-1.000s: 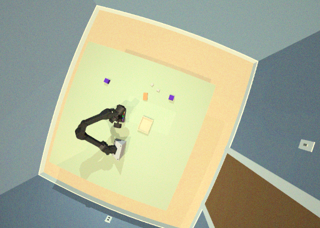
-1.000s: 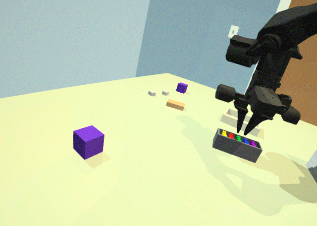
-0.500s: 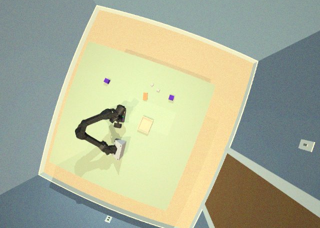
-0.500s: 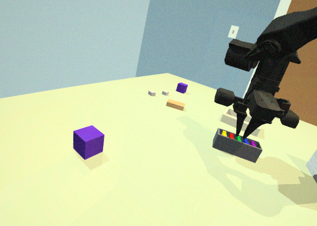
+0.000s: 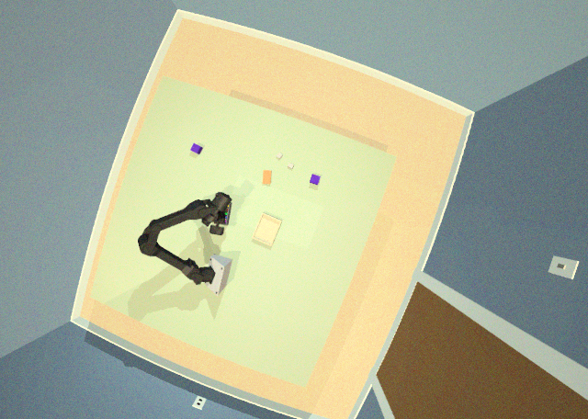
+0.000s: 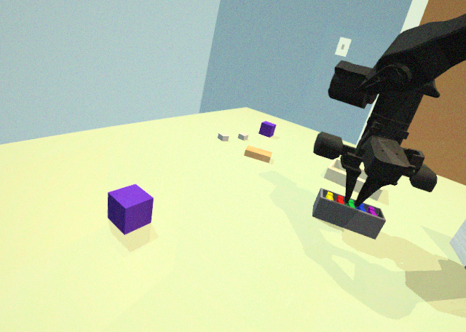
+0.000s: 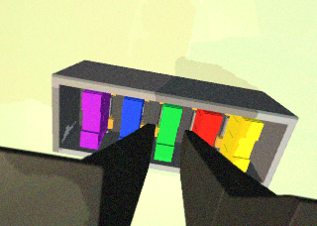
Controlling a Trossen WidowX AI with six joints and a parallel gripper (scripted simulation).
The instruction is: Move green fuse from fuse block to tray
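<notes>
The blue fuse is 2 cm behind my gripper tip and 1 cm below it. Also, from my gripper tip: red fuse 2 cm ahead, 1 cm to the left, 1 cm below; green fuse 1 cm below; tray 2 cm ahead, 22 cm to the right, 4 cm below.
</notes>
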